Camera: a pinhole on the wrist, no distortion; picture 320 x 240 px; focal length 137.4 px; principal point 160.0 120.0 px. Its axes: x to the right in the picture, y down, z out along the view. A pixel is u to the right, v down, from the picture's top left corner.
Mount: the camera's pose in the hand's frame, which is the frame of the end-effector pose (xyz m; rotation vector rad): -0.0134 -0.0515 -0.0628 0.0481 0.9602 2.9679
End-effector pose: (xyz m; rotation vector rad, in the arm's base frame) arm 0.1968 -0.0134 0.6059 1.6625 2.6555 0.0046
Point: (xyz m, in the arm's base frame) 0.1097 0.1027 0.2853
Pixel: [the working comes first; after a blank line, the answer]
In the camera's frame: -0.1483 0.2047 0.3281

97.9 205.7
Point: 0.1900 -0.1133 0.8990
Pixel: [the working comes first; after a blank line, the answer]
In the camera's frame: 0.0700 -0.1371 -0.1869

behind the camera
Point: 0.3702 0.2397 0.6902
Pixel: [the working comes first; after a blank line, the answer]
In the camera's frame: -0.1555 -0.2721 0.1758

outside the picture
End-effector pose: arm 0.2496 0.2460 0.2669 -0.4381 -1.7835 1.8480
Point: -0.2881 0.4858 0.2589
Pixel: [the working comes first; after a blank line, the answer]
In the camera's frame: -0.5759 -0.0200 0.2448

outside the picture
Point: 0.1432 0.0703 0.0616
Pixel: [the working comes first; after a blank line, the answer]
In the camera's frame: 0.0421 -0.0696 0.3597

176.1 93.4
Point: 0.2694 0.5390 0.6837
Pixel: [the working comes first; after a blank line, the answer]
In the camera's frame: -0.2339 0.1978 -0.3294

behind the camera
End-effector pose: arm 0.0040 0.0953 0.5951 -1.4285 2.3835 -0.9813
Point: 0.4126 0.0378 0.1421
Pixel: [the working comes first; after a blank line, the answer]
In the camera's frame: 0.2377 0.3487 0.5159

223.3 212.9
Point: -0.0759 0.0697 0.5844
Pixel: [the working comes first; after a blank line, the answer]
In the camera's frame: -0.0701 -0.0617 0.1011

64.8 36.1
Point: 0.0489 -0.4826 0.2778
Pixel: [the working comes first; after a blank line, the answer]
In the camera's frame: -0.4100 0.3053 0.5065

48.8 202.8
